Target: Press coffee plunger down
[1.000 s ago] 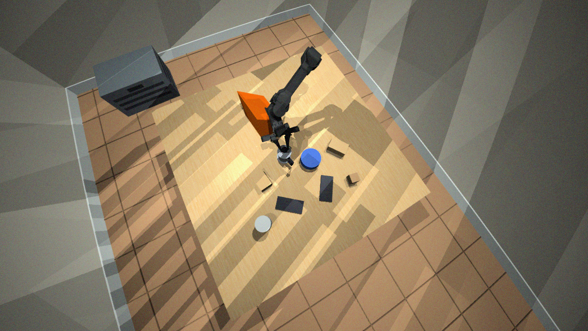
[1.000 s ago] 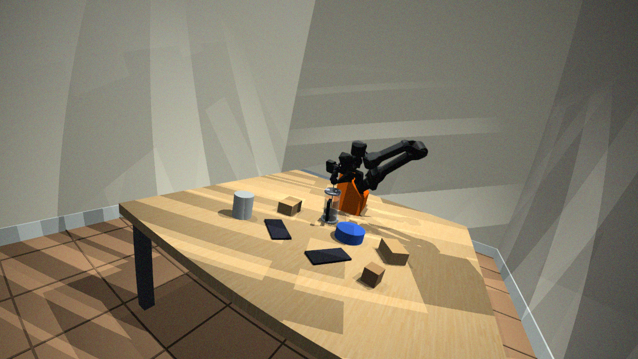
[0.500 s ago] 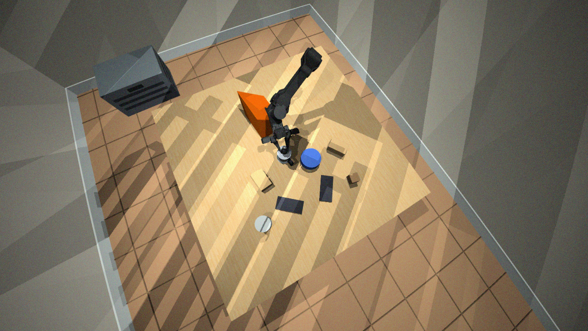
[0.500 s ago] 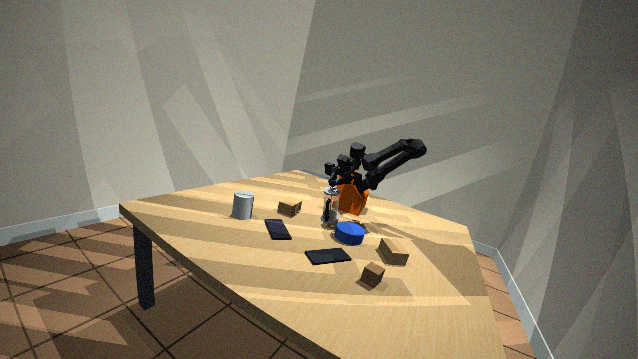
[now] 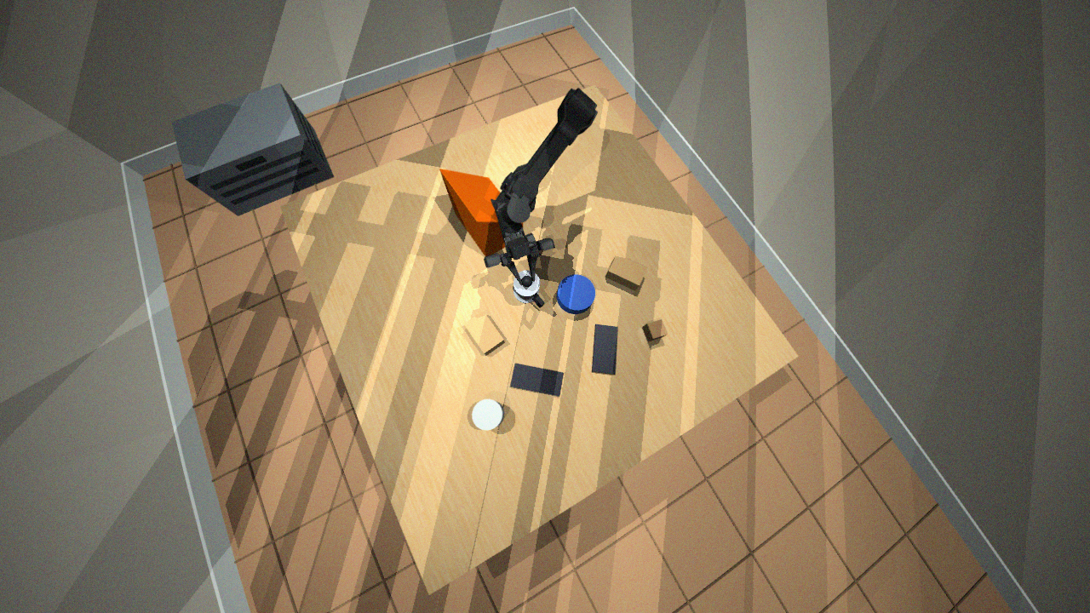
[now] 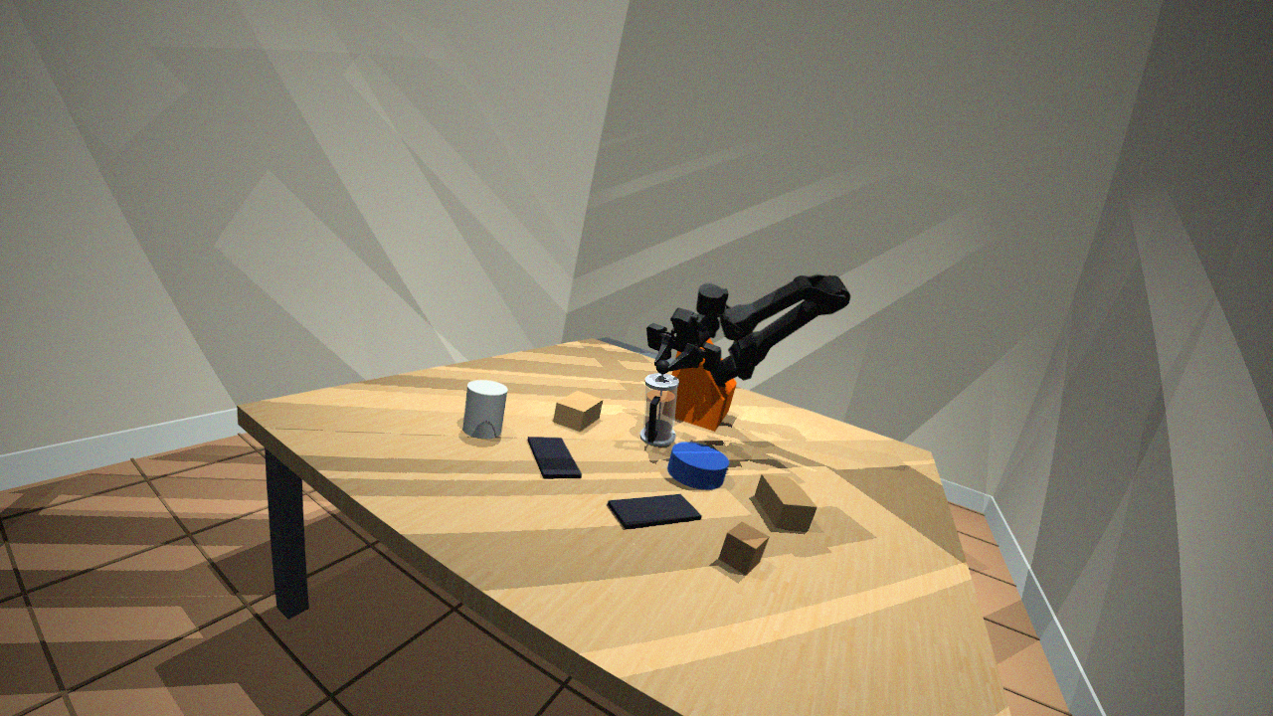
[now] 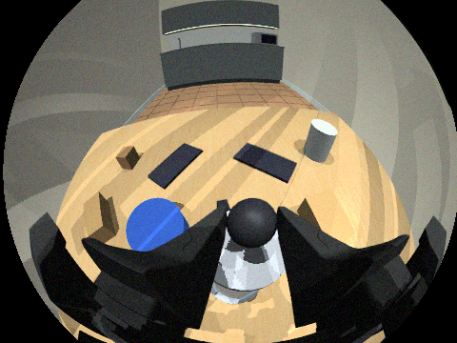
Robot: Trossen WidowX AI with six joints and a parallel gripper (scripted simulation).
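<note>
Right now the coffee press is 10 mm behind my gripper tip, 10 mm to the left of it and 90 mm below it. Also, from my gripper tip: blue round dish 30 mm ahead, 150 mm to the left, 160 mm below.
</note>
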